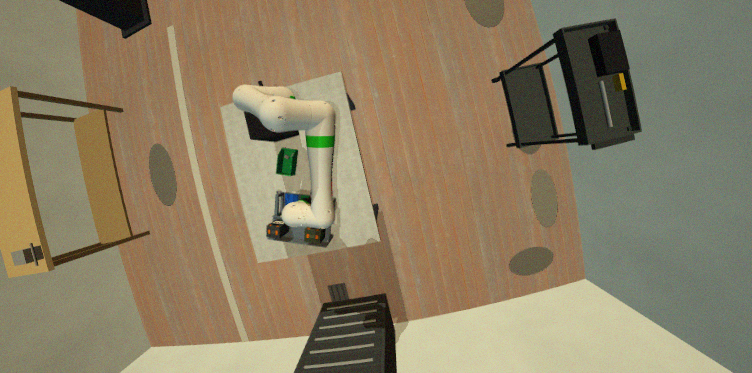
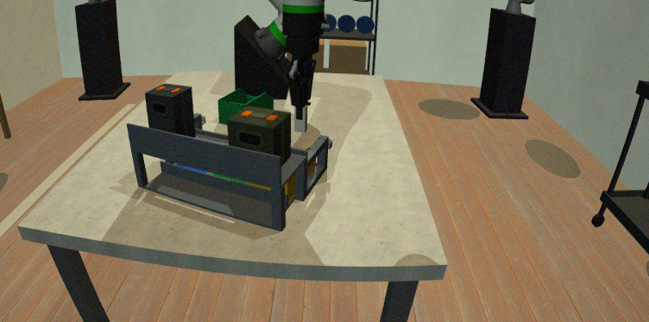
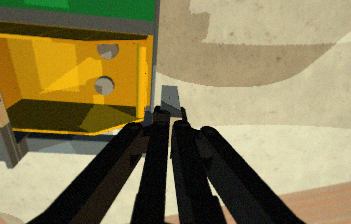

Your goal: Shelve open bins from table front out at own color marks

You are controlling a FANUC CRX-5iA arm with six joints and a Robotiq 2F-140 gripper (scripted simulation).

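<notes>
My hand is 28 cm past the green bin, 16 cm to the left of it and 7 cm above it. The rest, counted from my hand: yellow bin 10 cm ahead, 7 cm below, 4 cm to the right.
</notes>
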